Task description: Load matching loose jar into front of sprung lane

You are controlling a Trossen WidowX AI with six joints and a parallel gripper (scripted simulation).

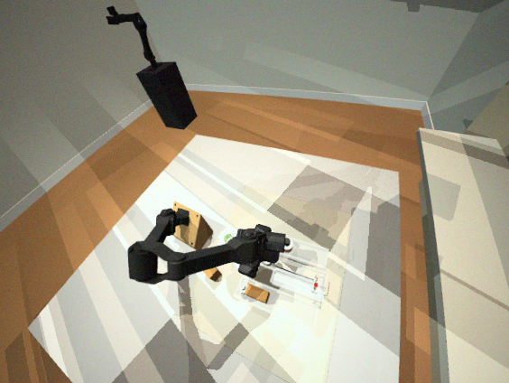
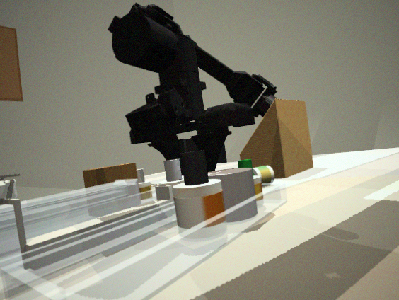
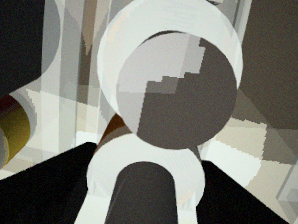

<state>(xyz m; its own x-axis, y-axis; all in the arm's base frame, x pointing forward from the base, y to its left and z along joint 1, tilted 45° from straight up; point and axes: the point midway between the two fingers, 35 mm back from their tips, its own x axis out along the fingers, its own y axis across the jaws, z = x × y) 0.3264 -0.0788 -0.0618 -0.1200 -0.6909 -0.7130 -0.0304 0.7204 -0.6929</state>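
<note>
The grey cylinder is 80 mm to the left of my gripper tip and 40 mm ahead of it. The rest, counted from my gripper tip: pusher plate: 150 mm ahead, 30 mm to the right, 20 mm above; clear sprung lane: 140 mm ahead, 20 mm to the right, 10 mm below; brown block: 130 mm to the right, 50 mm ahead, 10 mm above.
</note>
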